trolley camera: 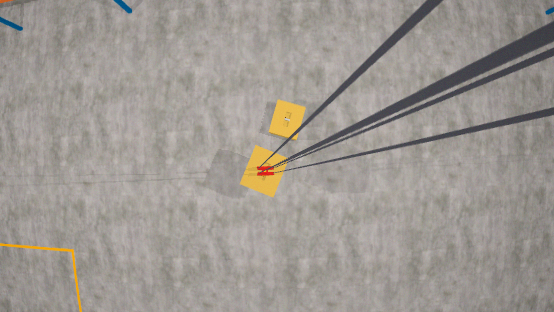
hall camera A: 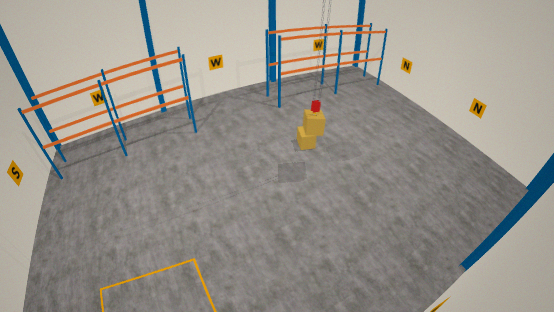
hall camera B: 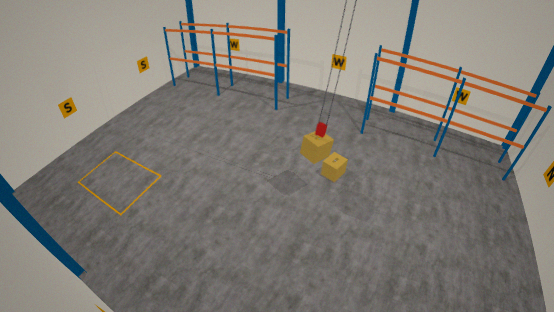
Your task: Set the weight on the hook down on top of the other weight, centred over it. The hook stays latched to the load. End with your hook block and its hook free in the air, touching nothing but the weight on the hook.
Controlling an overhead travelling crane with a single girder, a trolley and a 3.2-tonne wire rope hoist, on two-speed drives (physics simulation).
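My hook block with its hook (hall camera A: 315, 106) (hall camera B: 321, 129) (trolley camera: 265, 171) is red and hangs on the ropes, latched to the larger yellow weight (hall camera A: 314, 125) (hall camera B: 315, 150) (trolley camera: 270, 186). This weight hangs in the air, its shadow apart from it on the floor. The other weight (hall camera A: 306, 141) (hall camera B: 333, 169) (trolley camera: 280, 112), a smaller yellow block, stands on the floor. In the trolley view the hanging weight is below it in the picture, with a narrow gap between their outlines. In hall camera A the hanging weight partly covers it. The latch itself is too small to make out.
Two blue and orange racks stand along the west wall, one rack (hall camera A: 112, 118) (hall camera B: 276, 72) towards the south and one rack (hall camera A: 279, 72) (hall camera B: 449, 117) towards the north. An orange floor outline (hall camera A: 147, 274) (hall camera B: 141, 195) (trolley camera: 76, 280) lies away from both weights.
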